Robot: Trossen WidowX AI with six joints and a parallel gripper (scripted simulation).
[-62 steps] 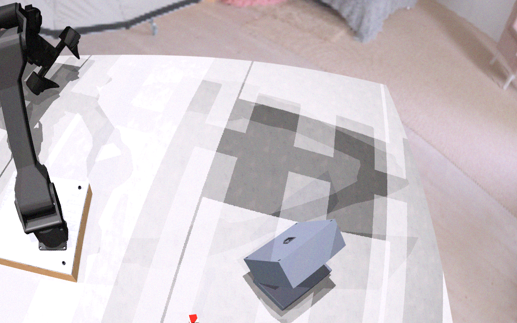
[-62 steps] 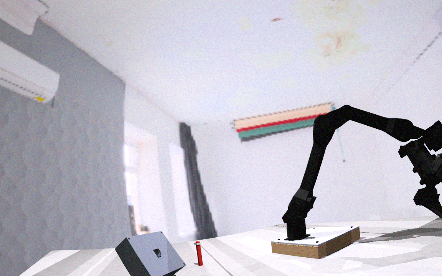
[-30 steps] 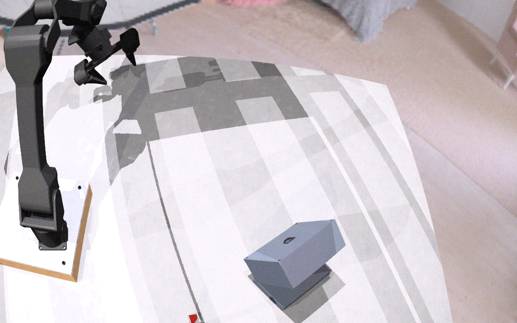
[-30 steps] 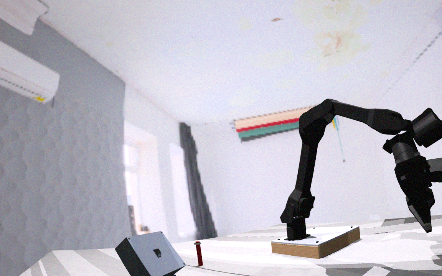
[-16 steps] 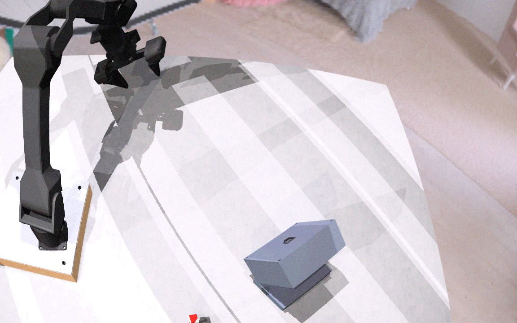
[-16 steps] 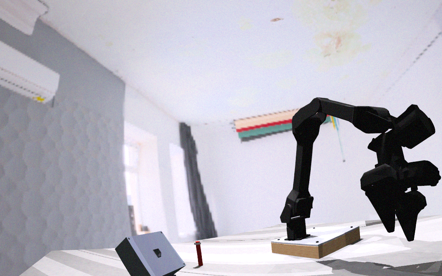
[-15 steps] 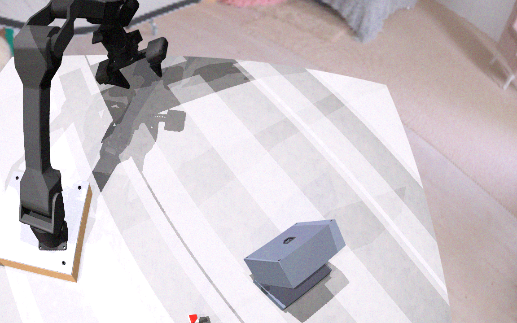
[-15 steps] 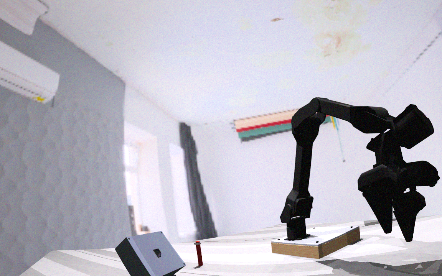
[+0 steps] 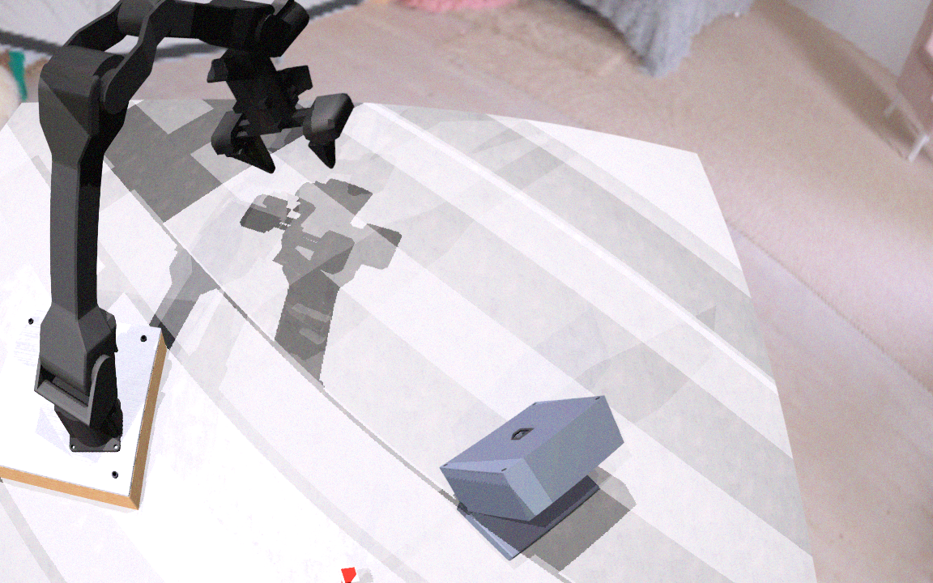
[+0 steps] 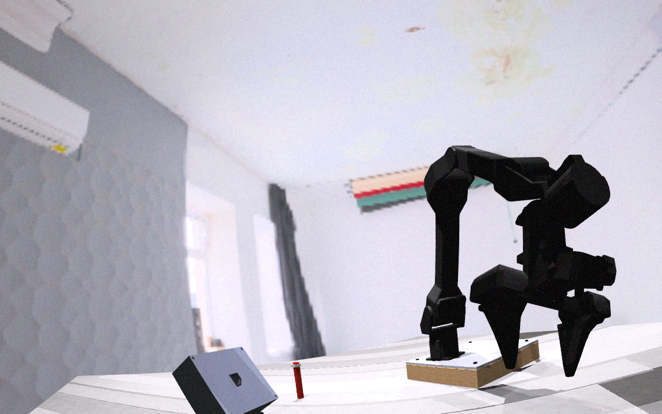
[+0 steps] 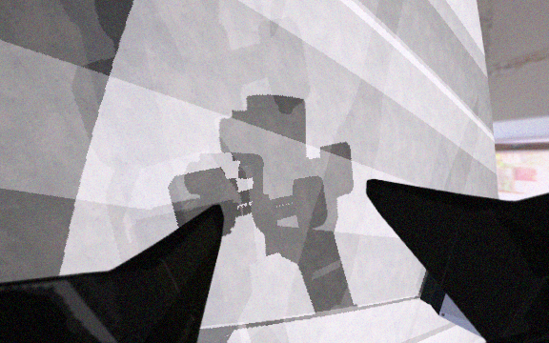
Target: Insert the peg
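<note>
The red peg lies 10 mm behind my gripper tip, 510 mm to the right of it and 30 mm below it. The rest, counted from my gripper tip: grey-blue sloped panel 180 mm ahead, 410 mm to the right, 10 mm below.
</note>
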